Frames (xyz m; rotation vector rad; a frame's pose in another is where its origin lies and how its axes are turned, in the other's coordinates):
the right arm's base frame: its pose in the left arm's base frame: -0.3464 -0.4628 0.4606 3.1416 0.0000 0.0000
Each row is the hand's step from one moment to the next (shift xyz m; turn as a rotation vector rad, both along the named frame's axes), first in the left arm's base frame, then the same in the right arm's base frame.
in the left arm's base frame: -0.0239 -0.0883 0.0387 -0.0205 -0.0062 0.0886
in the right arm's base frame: -0.0239 0.0883 -0.0387 -0.0205 0.0062 -0.0886
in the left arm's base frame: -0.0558 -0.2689 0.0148 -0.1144 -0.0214 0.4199
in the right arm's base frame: -0.0558 0.2689 -0.0148 -0.1144 0.0214 -0.4199
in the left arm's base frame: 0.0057 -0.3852 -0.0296 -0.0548 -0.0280 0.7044
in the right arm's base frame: 0.0057 0.3852 0.0296 -0.0548 0.0280 -0.7044
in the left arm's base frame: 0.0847 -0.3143 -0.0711 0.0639 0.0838 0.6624
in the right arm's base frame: 0.0847 0.3143 0.0711 0.0639 -0.0838 -0.6624
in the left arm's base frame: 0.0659 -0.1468 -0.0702 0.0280 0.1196 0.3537
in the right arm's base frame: 0.0659 0.1468 0.0702 0.0280 -0.1196 -0.3537
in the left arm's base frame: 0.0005 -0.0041 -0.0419 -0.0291 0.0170 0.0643
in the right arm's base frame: 0.0005 0.0041 0.0419 -0.0291 -0.0170 -0.0643
